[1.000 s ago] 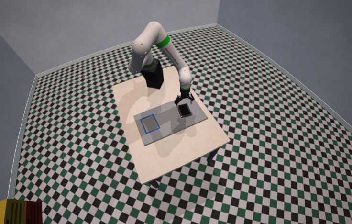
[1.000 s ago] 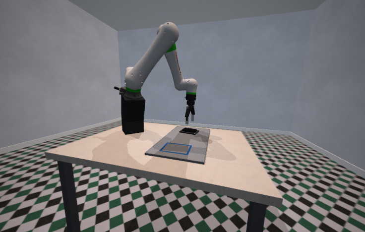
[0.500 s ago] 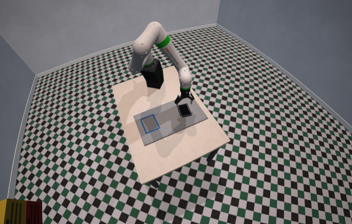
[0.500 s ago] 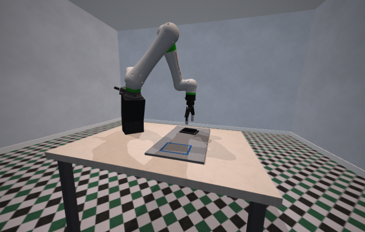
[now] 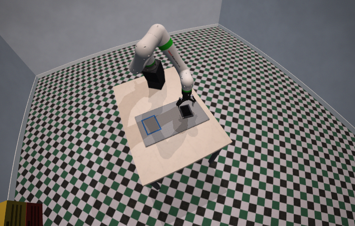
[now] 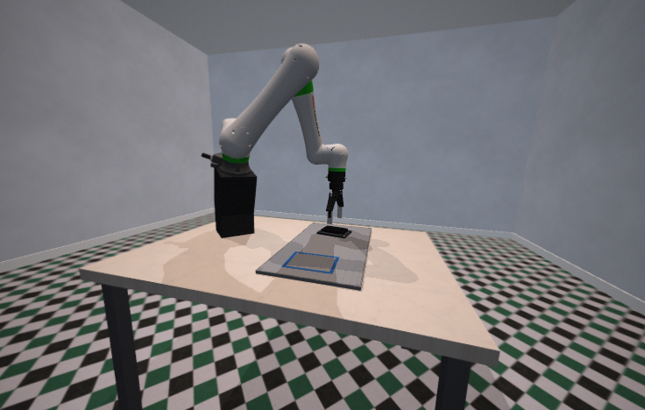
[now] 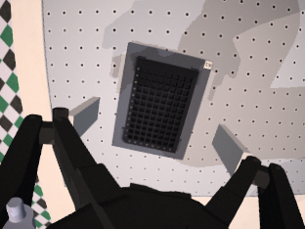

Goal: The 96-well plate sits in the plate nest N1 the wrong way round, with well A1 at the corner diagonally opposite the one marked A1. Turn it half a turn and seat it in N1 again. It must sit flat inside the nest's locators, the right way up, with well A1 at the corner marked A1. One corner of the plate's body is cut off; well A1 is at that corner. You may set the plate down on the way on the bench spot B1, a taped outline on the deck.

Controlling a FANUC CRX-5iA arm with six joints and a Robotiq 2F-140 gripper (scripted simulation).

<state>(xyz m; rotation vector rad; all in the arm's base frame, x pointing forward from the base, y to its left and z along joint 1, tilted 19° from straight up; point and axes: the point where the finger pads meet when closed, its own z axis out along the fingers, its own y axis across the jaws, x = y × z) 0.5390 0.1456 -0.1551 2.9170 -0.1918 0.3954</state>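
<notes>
The black 96-well plate is 60 mm below my hand. Also, from my hand: dark plate nest N1: 70 mm below; white A1 mark: 70 mm to the right, 70 mm below, 70 mm ahead.
</notes>
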